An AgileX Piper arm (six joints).
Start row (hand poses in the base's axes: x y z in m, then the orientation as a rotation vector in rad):
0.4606, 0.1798, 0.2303, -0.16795, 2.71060, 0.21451
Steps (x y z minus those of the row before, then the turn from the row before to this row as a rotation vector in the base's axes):
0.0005, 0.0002, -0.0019, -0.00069, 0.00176, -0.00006
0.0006, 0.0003, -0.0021, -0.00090, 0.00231, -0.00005
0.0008, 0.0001, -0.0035, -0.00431, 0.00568, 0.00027
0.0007, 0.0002, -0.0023, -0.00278, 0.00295, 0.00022
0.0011, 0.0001, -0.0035, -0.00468, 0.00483, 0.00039
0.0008, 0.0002, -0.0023, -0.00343, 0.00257, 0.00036
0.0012, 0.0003, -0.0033, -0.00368, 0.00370, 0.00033
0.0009, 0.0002, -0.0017, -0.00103, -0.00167, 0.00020
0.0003, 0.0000, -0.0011, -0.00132, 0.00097, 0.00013
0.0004, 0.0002, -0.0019, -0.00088, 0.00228, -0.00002
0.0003, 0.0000, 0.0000, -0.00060, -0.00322, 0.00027
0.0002, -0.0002, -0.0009, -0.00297, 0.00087, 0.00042
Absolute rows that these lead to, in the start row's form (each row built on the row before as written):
0.4611, 0.1800, 0.2284, -0.16796, 2.71245, 0.21381
0.4617, 0.1803, 0.2263, -0.16801, 2.71488, 0.21290
0.4625, 0.1804, 0.2228, -0.16927, 2.72116, 0.20793
0.4632, 0.1806, 0.2205, -0.17019, 2.72449, 0.20463
0.4643, 0.1807, 0.2170, -0.17177, 2.72996, 0.19904
0.4651, 0.1809, 0.2147, -0.17308, 2.73299, 0.19482
0.4663, 0.1812, 0.2114, -0.17437, 2.73718, 0.19040
0.4672, 0.1814, 0.2097, -0.17501, 2.73566, 0.18882
0.4675, 0.1814, 0.2086, -0.17551, 2.73680, 0.18719
0.4679, 0.1816, 0.2067, -0.17562, 2.73919, 0.18629
0.4682, 0.1816, 0.2067, -0.17631, 2.73606, 0.18510
0.4684, 0.1814, 0.2058, -0.17767, 2.73732, 0.18128

